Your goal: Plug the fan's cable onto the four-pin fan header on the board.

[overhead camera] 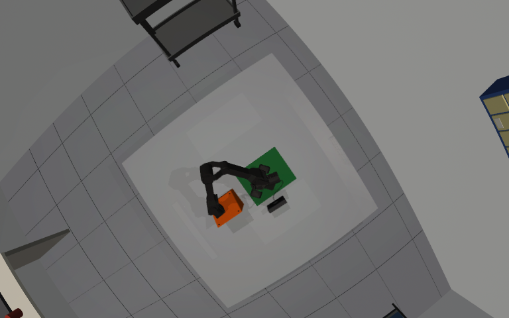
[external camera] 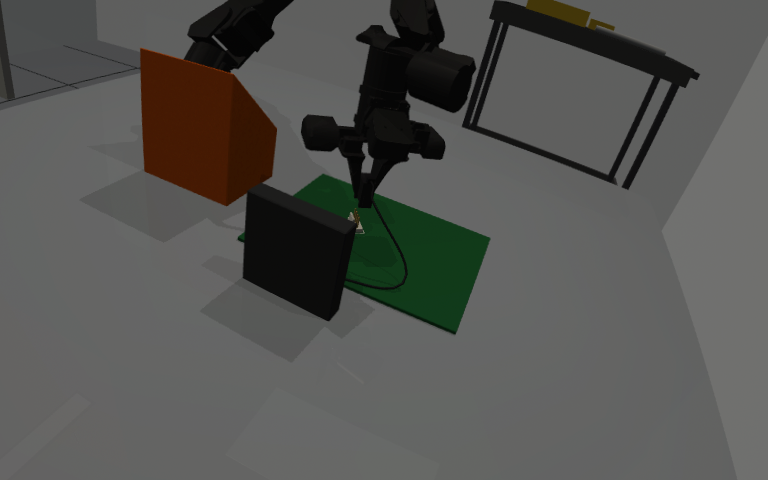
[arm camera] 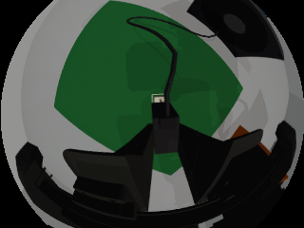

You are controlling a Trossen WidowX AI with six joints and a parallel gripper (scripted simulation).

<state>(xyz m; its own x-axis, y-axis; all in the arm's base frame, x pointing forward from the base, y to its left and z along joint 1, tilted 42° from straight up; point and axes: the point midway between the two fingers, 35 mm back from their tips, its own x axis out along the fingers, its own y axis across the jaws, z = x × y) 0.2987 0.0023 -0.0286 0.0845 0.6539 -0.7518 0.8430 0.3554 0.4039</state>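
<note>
My gripper tip is now 6 cm above the white four-pin header. The rest, counted from my gripper tip: black plug 1 cm above; green board 7 cm below, 4 cm ahead, 1 cm to the right; black square fan 17 cm to the right, 2 cm behind.
</note>
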